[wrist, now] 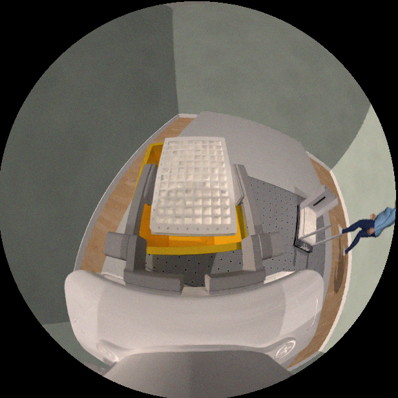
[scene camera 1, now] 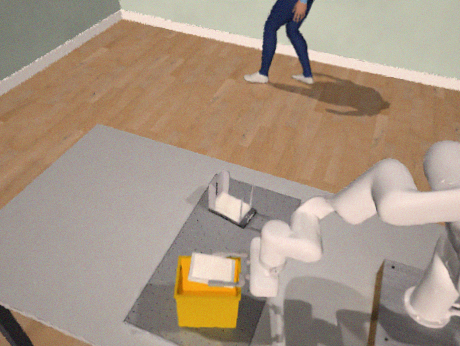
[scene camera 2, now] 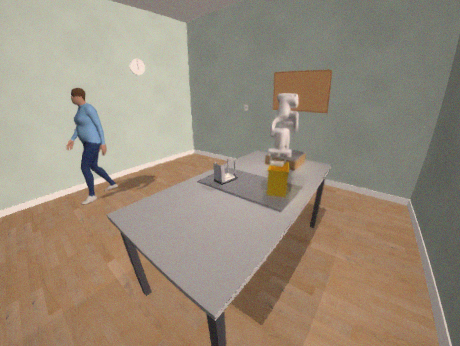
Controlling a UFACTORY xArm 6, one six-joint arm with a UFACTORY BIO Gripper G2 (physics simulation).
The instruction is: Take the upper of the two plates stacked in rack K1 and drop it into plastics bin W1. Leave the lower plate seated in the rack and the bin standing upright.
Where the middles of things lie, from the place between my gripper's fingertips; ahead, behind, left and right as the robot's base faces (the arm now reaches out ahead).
Labels:
Right now the yellow plastics bin W1 (scene camera 1: pixel 198 305) is 11 cm below my hand and 1 cm to the left of it.

